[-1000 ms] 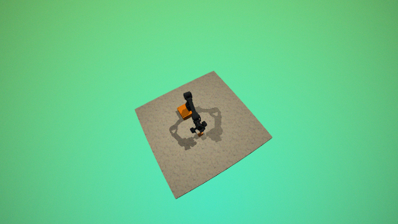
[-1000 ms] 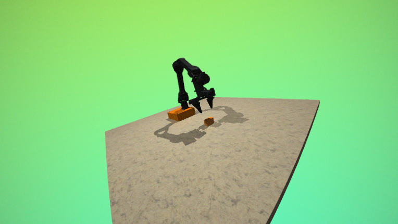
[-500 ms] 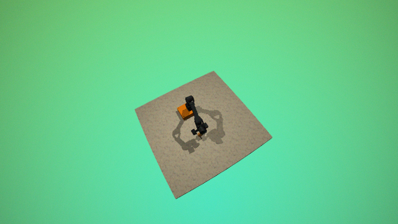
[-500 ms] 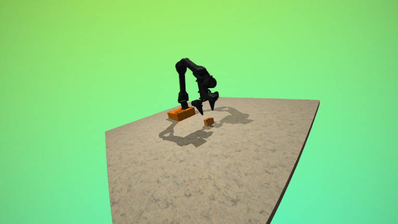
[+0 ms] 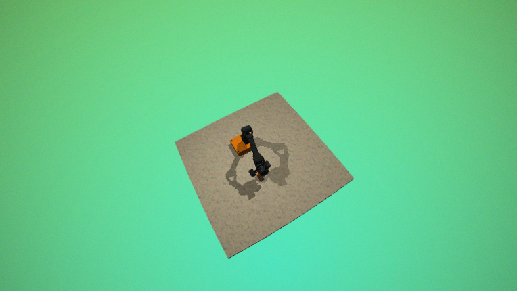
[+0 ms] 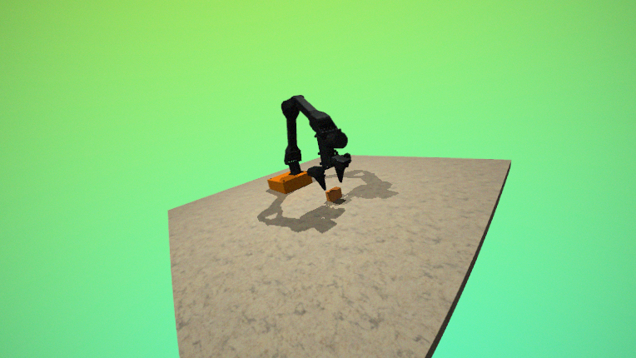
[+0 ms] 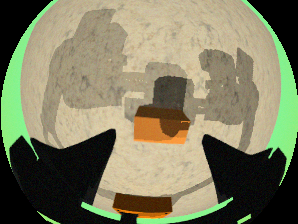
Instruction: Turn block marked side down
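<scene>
My gripper tip is now 1 cm past the orange block and 3 cm above it.
</scene>
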